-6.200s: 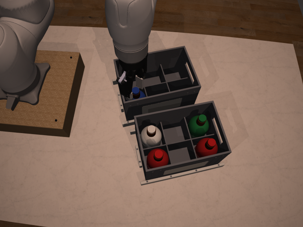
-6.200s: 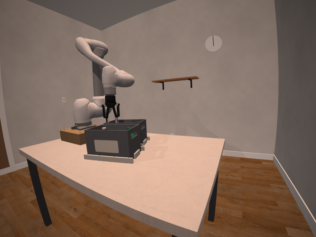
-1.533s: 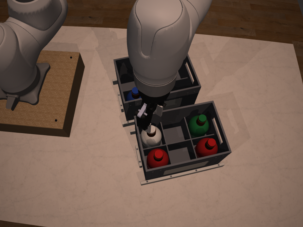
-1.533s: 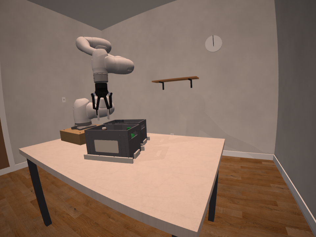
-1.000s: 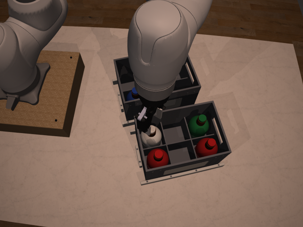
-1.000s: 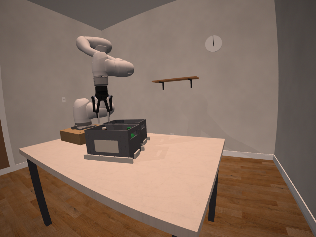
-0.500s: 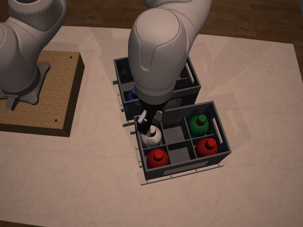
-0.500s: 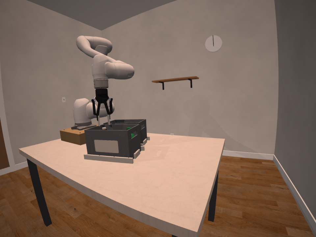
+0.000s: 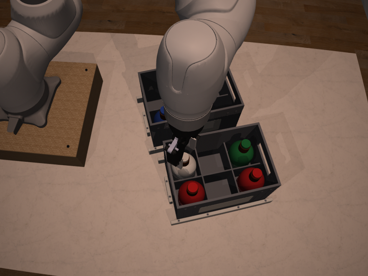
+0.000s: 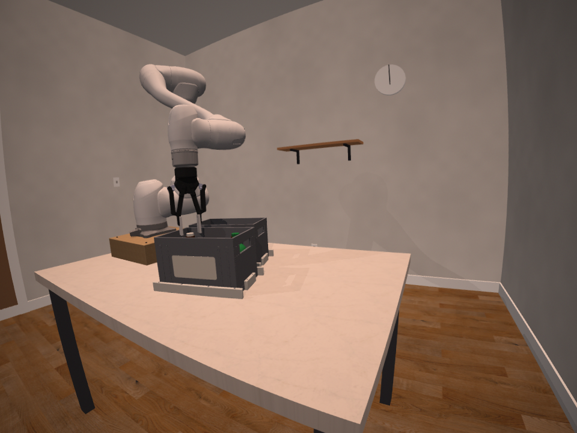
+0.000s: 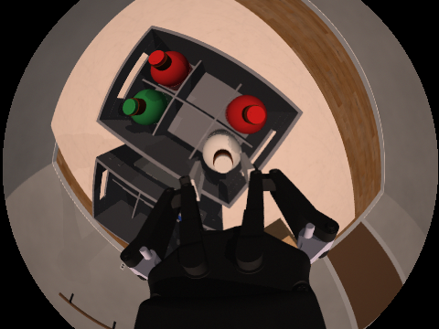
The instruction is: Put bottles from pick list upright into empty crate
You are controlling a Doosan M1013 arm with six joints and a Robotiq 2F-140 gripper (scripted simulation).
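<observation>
My gripper is now 10 cm above the white bottle. The rest, counted from my hand: blue bottle: 13 cm to the left, 10 cm below, 7 cm behind; green bottle: 16 cm ahead, 10 cm below, 6 cm to the left; pick list: 34 cm to the left, 19 cm below, 8 cm behind.
</observation>
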